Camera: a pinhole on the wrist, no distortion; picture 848 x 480 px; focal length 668.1 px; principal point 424.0 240.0 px. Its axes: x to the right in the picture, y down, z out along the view. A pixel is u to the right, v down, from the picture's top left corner.
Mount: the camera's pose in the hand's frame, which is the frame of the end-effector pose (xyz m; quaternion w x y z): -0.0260 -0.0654 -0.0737 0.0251 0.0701 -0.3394 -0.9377
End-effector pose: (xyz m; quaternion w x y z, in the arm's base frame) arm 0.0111 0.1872 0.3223 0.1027 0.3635 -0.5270 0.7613
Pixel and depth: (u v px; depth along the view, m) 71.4 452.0 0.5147
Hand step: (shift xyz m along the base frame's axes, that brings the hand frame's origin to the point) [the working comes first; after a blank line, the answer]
In the camera's frame: -0.2716 0.1633 0.5147

-0.0037 -0.5030 0.0747
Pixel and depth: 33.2 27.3 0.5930
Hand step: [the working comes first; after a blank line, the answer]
In the camera's frame: -0.3469 -0.1888 0.5930

-0.2952 -0.5179 -0.1502
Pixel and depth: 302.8 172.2 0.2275
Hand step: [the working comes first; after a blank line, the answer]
In the camera's frame: -0.0413 -0.0231 0.2275

-0.0009 -0.1163 -0.0694
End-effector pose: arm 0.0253 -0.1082 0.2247 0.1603 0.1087 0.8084 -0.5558
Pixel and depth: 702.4 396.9 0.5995
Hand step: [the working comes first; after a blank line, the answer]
In the camera's frame: 0.2498 0.1408 0.5995

0.4608 -0.3476 -0.1664
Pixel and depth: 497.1 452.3 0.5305
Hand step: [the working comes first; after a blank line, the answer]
In the camera's frame: 0.0580 0.1686 0.5305

0.2576 -0.3531 -0.1977
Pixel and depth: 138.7 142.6 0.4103
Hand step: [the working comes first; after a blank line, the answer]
In the camera's frame: -0.1752 -0.0598 0.4103

0.0414 -0.1133 -0.3274
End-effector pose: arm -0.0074 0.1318 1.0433 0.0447 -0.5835 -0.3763 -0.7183
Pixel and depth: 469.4 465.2 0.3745
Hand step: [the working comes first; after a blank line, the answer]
In the camera's frame: 0.0254 0.1262 0.3745

0.3023 0.0796 -0.0475
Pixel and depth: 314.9 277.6 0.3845
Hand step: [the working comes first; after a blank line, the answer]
In the camera's frame: -0.0628 0.0216 0.3845

0.2835 0.0148 0.0720
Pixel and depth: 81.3 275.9 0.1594
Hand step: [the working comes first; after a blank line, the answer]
In the camera's frame: -0.0818 0.0086 0.1594

0.0587 0.0225 0.0473
